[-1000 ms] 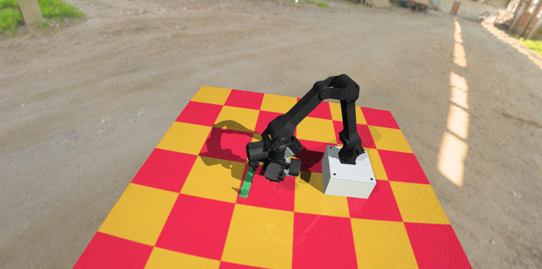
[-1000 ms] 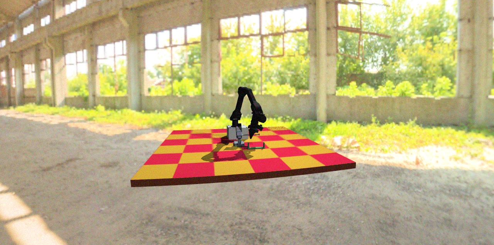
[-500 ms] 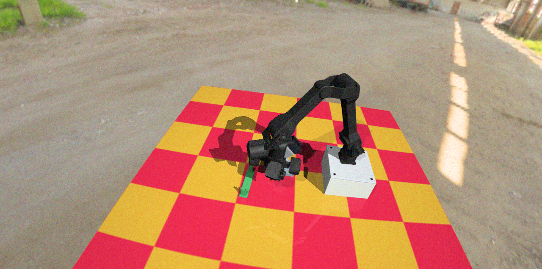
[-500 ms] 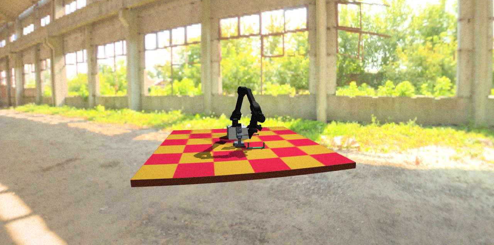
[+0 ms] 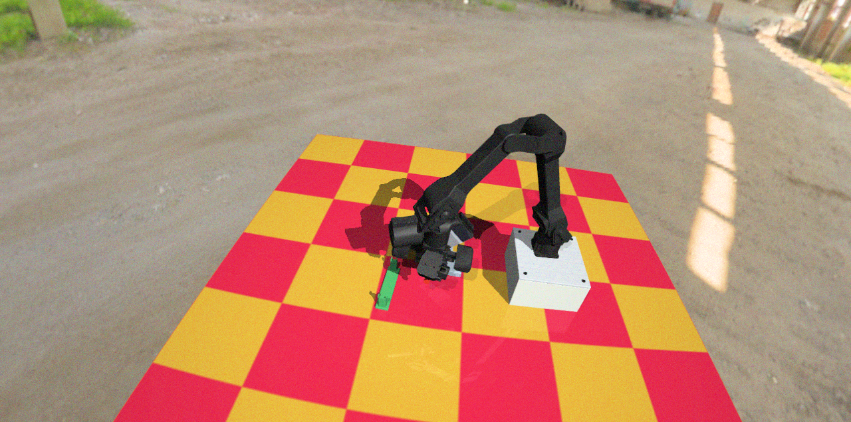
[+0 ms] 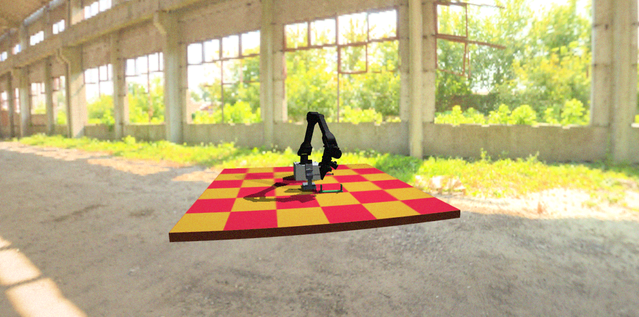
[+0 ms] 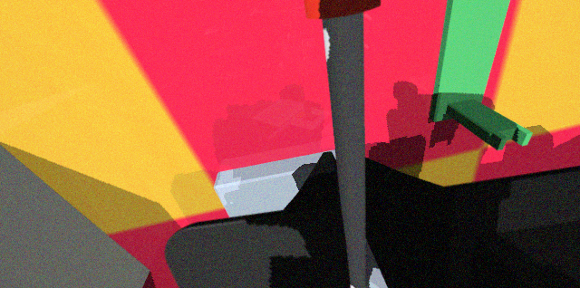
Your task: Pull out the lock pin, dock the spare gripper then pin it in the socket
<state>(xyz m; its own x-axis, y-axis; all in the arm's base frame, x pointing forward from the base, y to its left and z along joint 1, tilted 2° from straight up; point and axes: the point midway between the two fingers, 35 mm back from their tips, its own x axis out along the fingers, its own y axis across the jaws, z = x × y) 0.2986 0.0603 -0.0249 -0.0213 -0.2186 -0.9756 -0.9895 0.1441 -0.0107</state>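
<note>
Right now my gripper tip is 20 mm past the grey mount and 70 mm to the left of it. Round my gripper tip: green cradle (100 mm ahead, 30 mm to the left, 30 mm below); spare gripper (50 mm behind, 70 mm to the right, 60 mm above).
</note>
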